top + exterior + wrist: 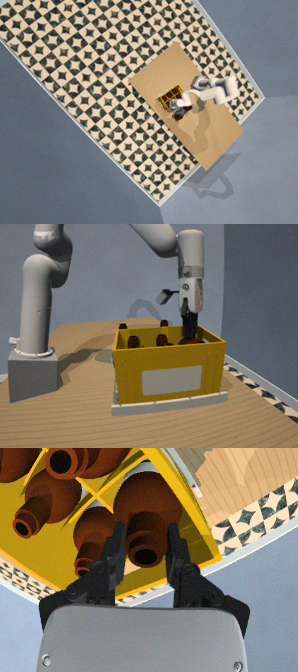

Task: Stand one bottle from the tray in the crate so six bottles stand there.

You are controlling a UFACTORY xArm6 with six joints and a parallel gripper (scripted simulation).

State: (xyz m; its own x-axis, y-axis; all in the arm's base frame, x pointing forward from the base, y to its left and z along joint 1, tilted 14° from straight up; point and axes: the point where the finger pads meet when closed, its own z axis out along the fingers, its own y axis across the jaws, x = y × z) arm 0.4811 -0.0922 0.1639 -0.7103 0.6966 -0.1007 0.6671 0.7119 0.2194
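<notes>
Right now the yellow crate is 9 cm below my hand, 9 cm behind it and 4 cm to the right of it. The rest, counted from my hand: grey tray (21 cm to the left, 17 cm below, 11 cm behind).
</notes>
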